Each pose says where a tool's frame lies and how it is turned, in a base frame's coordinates. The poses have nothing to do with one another.
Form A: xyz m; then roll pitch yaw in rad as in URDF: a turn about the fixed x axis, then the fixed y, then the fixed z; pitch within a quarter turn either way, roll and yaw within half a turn.
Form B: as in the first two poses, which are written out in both.
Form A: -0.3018, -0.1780, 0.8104, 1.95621, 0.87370, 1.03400
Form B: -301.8, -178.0, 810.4, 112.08, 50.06, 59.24
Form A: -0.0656, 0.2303, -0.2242, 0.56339, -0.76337, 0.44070
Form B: -65.6, 230.3, -224.2, 32.28, -43.74, 25.25
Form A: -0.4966, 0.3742, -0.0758, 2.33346, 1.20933, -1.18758
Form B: -496.6, 374.2, -75.8, 133.70, 69.29, -68.04
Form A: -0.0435, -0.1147, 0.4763, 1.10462, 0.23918, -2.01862
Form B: -43.5, -114.7, 476.3, 63.29, 13.70, -115.66
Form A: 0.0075, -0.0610, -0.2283, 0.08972, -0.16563, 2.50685
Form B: 7.5, -61.0, -228.3, 5.14, -9.49, 143.63
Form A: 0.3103, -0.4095, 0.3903, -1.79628, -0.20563, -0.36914
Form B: 310.3, -409.5, 390.3, -102.92, -11.78, -21.15
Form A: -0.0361, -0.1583, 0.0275, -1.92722, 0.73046, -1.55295
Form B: -36.1, -158.3, 27.5, -110.42, 41.85, -88.98
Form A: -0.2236, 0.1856, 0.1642, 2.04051, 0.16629, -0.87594
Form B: -223.6, 185.6, 164.2, 116.91, 9.53, -50.19
